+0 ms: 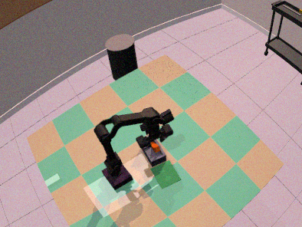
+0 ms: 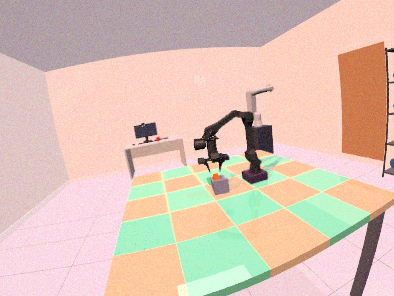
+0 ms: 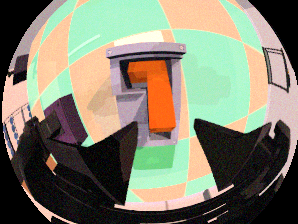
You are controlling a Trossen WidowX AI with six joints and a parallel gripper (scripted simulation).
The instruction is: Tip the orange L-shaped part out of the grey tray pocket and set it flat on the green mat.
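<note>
The orange L-shaped part lies 7 cm below my gripper tip, 4 cm to the left of it and 1 cm behind it. The rest, counted from my gripper tip: green mat: 14 cm to the right, 12 cm below, 5 cm behind; then tray: 12 cm below, 1 cm to the left, 1 cm behind.
</note>
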